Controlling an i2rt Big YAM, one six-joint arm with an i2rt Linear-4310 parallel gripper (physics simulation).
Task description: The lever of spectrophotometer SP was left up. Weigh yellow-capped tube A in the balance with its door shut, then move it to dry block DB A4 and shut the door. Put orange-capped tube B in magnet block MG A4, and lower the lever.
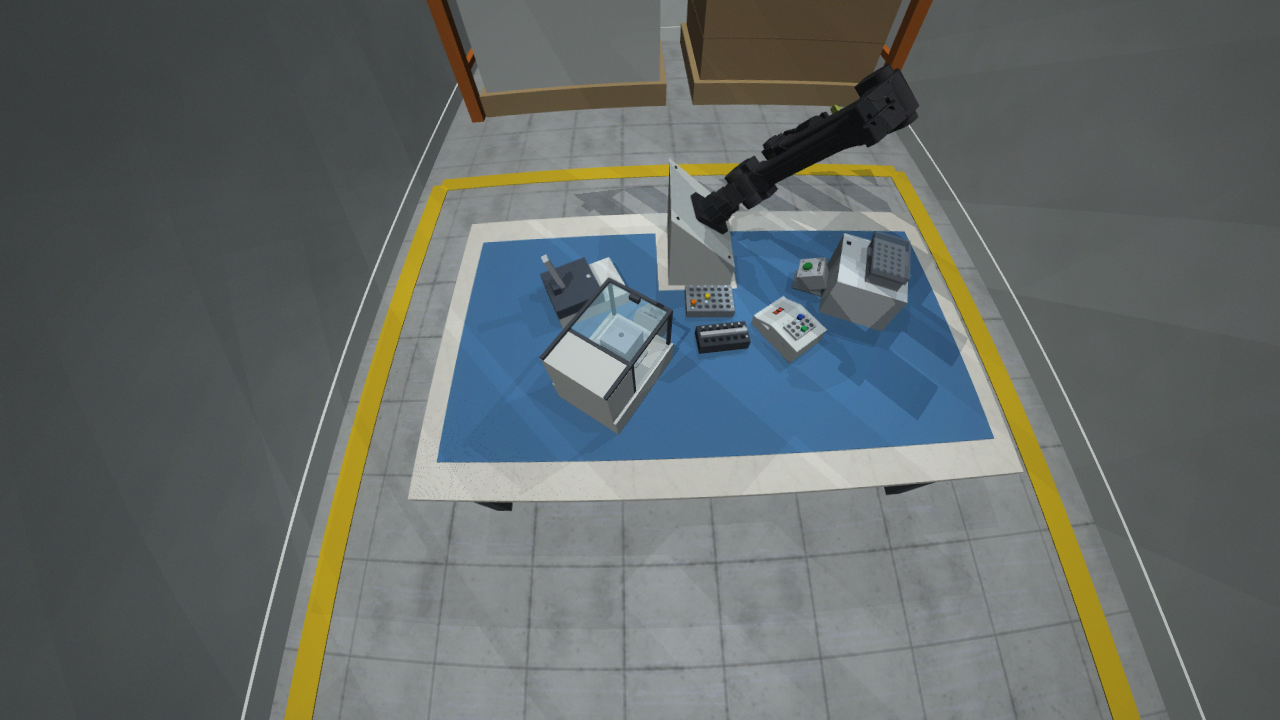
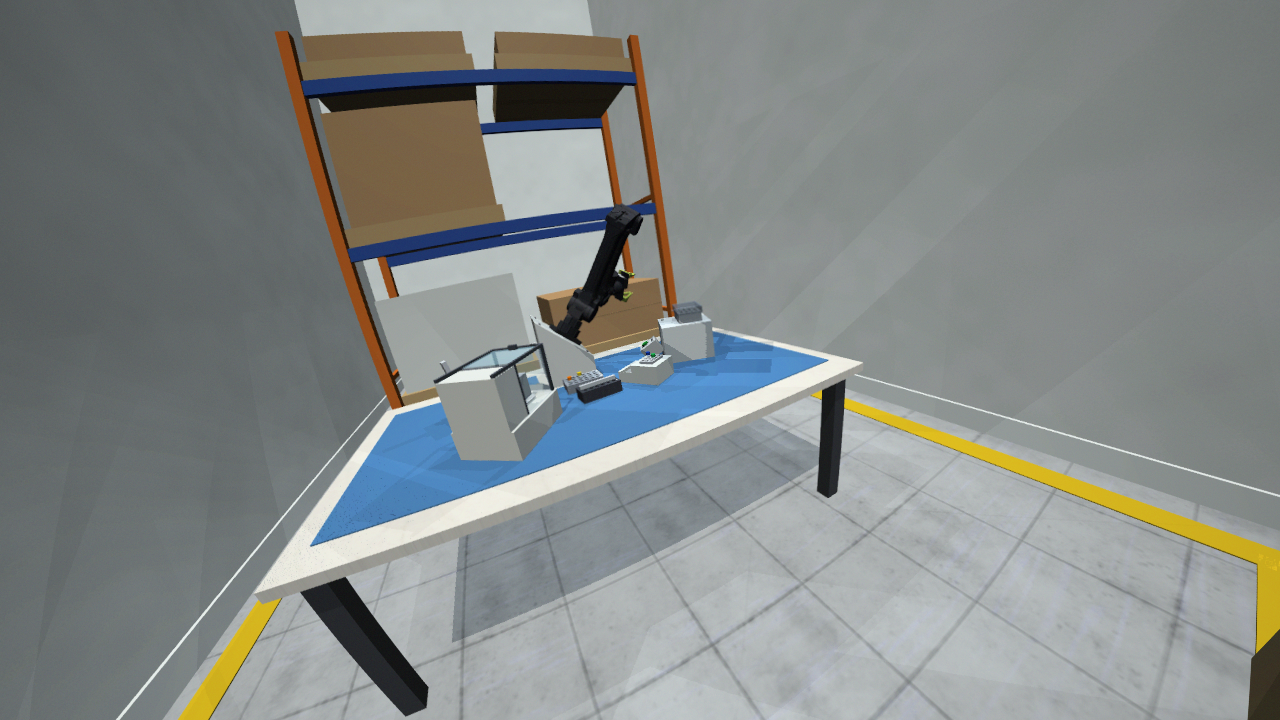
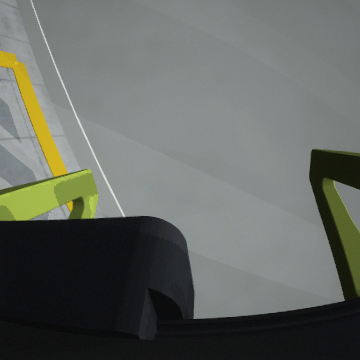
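My gripper (image 2: 629,284) (image 3: 200,172) is open and empty, raised behind the table, far from both tubes. Yellow-capped tube A (image 1: 707,295) and orange-capped tube B (image 1: 693,302) stand in the grey rack (image 1: 724,313). The black magnet block (image 1: 723,344) (image 2: 599,390) is in front of the rack, with a light strip along its top. The balance (image 1: 586,367) (image 2: 478,416) has a glass top; its pan (image 1: 621,333) bears no tube. Its door state is hard to tell. A dark device at the left, likely spectrophotometer SP (image 1: 577,291), has its lever (image 1: 551,271) upright.
A white unit with display and buttons (image 1: 774,327) (image 2: 646,369) is right of the magnet block. A white box (image 1: 859,300) (image 2: 687,340) carries a grey block with wells (image 1: 888,257). A small green-button box (image 1: 810,282) is beside it. The arm's slanted mount (image 1: 693,241) stands behind the rack.
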